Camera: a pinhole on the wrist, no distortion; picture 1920 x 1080 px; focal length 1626.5 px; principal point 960.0 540.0 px. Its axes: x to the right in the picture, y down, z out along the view. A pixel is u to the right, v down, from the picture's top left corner.
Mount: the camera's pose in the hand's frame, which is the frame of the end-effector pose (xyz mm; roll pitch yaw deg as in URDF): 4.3 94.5 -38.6 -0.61 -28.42 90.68
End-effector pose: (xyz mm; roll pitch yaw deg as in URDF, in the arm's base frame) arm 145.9 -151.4 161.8 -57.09 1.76 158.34
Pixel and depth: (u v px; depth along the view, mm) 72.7 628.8 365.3
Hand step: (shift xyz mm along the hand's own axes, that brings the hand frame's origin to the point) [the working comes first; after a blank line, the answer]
In the camera's frame: -199.3 19.9 365.3

-15.4 -254.8 187.6
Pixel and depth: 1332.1 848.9 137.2
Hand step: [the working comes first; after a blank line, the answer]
In the camera's frame: 31.4 26.1 137.2

-22.8 56.6 96.8
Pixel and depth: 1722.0 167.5 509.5
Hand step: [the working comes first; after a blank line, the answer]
In the camera's frame: 238.7 -116.7 509.5

115.9 62.7 524.2
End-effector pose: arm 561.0 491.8 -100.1 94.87 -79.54 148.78
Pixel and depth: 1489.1 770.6 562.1
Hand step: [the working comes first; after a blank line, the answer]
In the camera's frame: 182.9 79.7 562.1

-80.1 -12.8 542.0
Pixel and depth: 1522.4 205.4 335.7
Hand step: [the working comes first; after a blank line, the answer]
In the camera's frame: 116.1 -69.1 335.7

70.5 37.3 312.5
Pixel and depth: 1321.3 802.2 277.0
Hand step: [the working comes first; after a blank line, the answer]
In the camera's frame: 61.5 44.7 277.0

-42.4 16.5 233.9
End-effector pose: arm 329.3 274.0 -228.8 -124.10 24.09 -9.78
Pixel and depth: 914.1 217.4 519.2
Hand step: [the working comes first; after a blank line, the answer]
In the camera's frame: -14.7 -103.0 519.2

104.8 -164.8 412.0
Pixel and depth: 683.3 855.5 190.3
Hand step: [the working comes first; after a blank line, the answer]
In the camera's frame: -32.4 36.9 190.3

-33.2 -24.8 113.0
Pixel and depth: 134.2 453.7 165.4
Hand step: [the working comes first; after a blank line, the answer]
In the camera's frame: -84.0 -8.8 165.4

13.1 -58.0 67.0
